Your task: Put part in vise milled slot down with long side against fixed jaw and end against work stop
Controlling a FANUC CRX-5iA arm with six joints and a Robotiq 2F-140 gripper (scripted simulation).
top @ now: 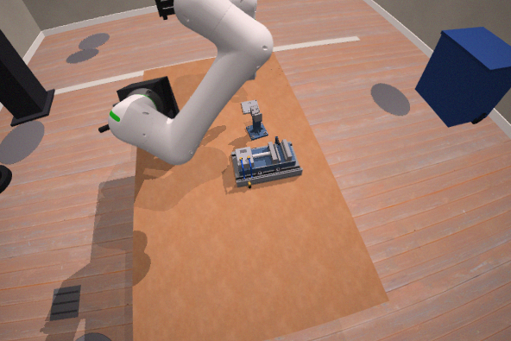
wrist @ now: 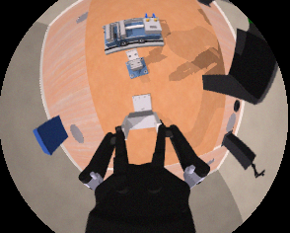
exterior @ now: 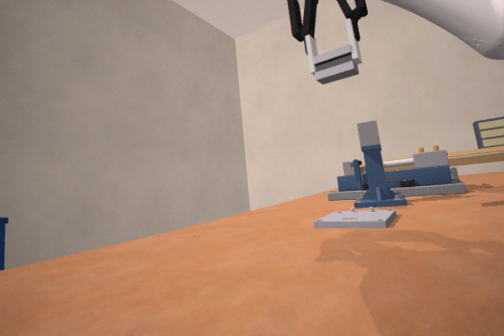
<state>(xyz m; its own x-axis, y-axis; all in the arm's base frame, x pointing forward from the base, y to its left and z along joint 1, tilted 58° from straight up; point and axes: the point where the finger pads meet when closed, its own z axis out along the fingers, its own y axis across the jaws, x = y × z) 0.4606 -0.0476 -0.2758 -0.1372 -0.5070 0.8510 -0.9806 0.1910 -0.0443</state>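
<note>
My gripper is now 10 mm to the right of the part and 30 mm above it. The rest, counted from my hand: air cylinder: 140 mm behind, 360 mm to the right, 180 mm below; then vise base: 50 mm behind, 370 mm to the right, 220 mm below.
</note>
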